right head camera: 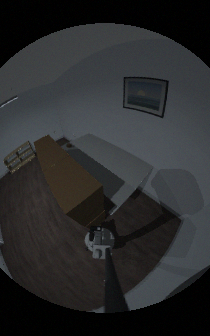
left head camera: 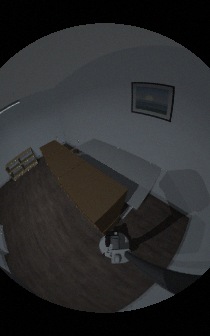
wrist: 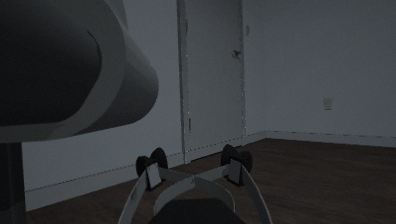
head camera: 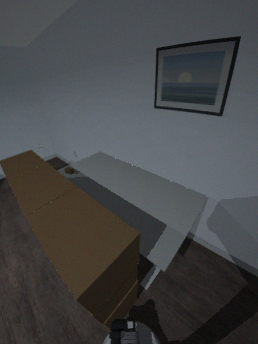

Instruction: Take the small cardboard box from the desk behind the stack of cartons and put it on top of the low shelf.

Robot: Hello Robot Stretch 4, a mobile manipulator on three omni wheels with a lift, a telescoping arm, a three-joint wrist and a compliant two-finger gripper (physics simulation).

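Frame: origin at the robot's base, x ahead, y left, z up, level; centimetres.
Seen in the pictures: gripper, fingertip midpoint: (right head camera: 89, 251) (left head camera: 106, 256) (wrist: 194, 159).
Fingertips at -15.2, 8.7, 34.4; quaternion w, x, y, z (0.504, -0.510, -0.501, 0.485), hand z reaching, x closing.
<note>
Offsets run from my fingertips to a thing's top centre, as dx, dy, dz. "pt": to the spot under its first point. Level surfaces: height alone.
The stack of cartons @(pt +53.1, +6.6, +70.5) (head camera: 82, 230) (left head camera: 90, 190) (right head camera: 72, 182) stands at the left and centre of the head views. The pale desk @(dz +34.5) (head camera: 150, 187) (left head camera: 122, 157) (right head camera: 115, 155) lies behind it along the wall, partly in shadow and partly hidden by the cartons. A small brown object, apparently the small cardboard box @(+155.9, +52.7, +39.5) (head camera: 69, 170) (left head camera: 75, 150) (right head camera: 69, 145), shows at the desk's far left end, dim and tiny. A low wooden shelf unit (left head camera: 34, 154) (right head camera: 33, 148) stands at the far left. My gripper (wrist: 194, 159) is open and empty, away from the desk and box.
The near end of the cartons is close to my base (left head camera: 107, 245) (right head camera: 92, 240). Dark floor @(dz -37.6) (head camera: 210, 290) lies right of the desk's near end. A framed picture (head camera: 192, 75) hangs above the desk. The wrist view faces a door (wrist: 212, 85) and walls.
</note>
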